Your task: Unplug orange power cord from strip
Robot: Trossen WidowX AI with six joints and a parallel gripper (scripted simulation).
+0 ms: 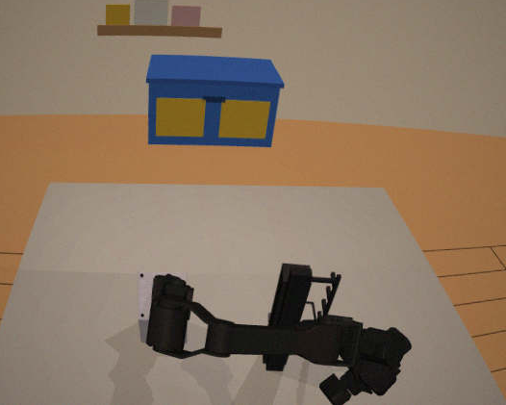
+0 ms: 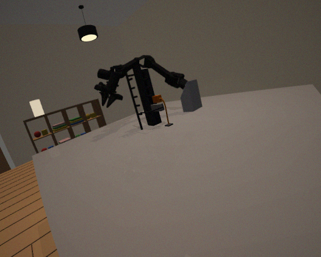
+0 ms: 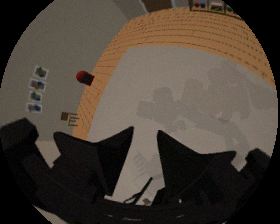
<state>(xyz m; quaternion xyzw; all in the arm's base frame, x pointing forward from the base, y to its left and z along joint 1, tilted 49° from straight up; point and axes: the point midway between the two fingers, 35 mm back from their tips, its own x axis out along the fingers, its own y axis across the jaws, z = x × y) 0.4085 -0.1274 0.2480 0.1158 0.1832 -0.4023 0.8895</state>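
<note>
Now: the orange plug 160 mm behind my gripper tip, 260 mm to the left of it and 20 mm below it. From my gripper tip the other things lie so: dark foot (150 mm behind, 320 mm to the left, 160 mm below).
</note>
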